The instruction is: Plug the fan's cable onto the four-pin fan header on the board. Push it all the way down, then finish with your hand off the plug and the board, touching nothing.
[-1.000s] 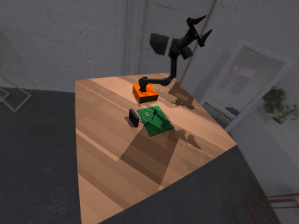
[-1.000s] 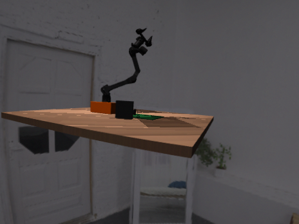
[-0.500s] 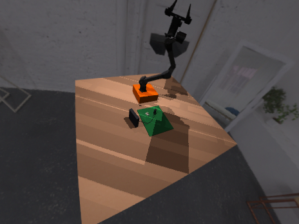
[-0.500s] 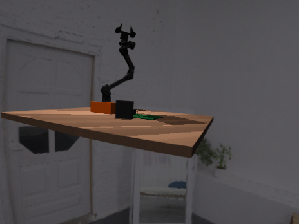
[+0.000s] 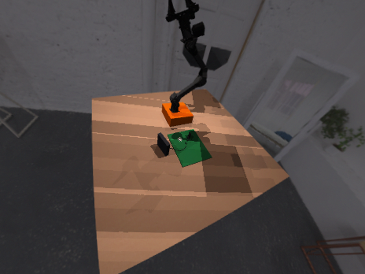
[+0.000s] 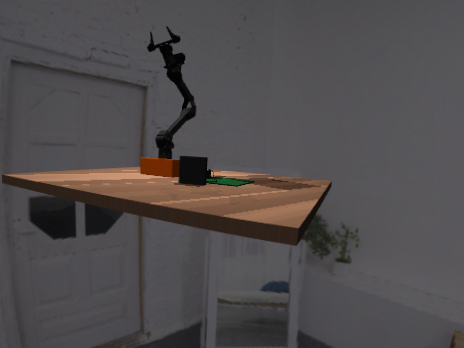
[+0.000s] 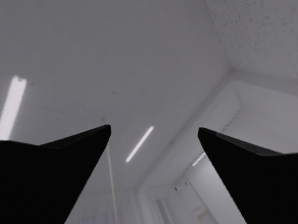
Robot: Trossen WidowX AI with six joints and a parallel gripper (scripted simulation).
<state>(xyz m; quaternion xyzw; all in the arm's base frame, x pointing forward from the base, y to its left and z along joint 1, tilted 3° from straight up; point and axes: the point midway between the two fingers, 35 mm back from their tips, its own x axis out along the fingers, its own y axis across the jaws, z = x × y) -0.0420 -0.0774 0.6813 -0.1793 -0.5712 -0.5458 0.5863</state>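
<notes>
The black plug lies 320 mm ahead of my gripper tip, 50 mm to the left of it and 780 mm below it. Also, from my gripper tip: green board 390 mm ahead, 810 mm below; then black fan 330 mm ahead, 180 mm to the right, 740 mm below; then white header 310 mm ahead, 30 mm to the right, 800 mm below.
</notes>
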